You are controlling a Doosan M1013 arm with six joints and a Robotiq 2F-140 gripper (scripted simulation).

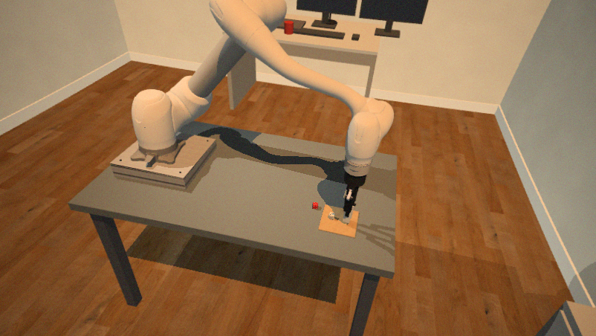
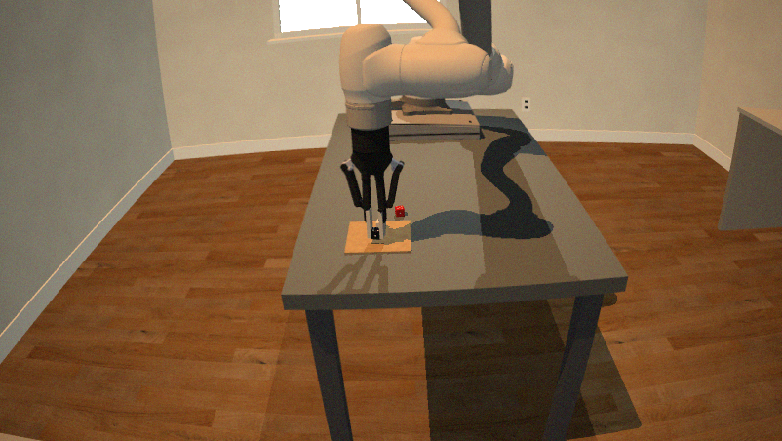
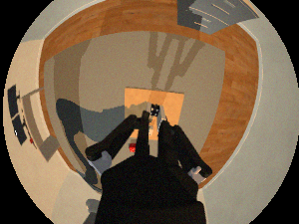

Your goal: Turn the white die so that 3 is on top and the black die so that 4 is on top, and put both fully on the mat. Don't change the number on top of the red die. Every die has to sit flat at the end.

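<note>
The orange mat is 30 mm behind my hand, 10 mm to the left of it and 50 mm below it. Round my hand: white die 60 mm behind, 20 mm to the left, 40 mm below; then black die 30 mm below; then red die 130 mm behind, 70 mm to the left, 40 mm below.
</note>
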